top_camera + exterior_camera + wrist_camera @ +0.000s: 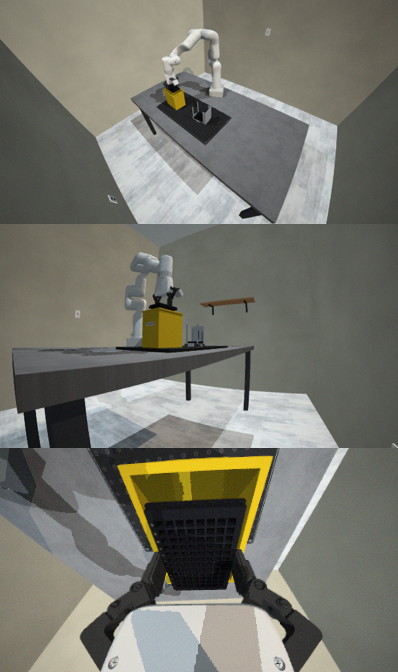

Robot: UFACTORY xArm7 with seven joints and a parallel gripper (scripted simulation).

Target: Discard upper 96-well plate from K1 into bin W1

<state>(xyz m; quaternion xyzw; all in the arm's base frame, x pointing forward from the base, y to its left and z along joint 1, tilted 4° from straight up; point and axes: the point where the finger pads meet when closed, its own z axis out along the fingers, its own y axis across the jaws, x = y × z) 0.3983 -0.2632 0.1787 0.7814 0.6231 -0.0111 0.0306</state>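
Right now my hand is 1 cm above the black 96-well plate. From my hand the other things lie so: yellow plastics bin W1 (13 cm below).
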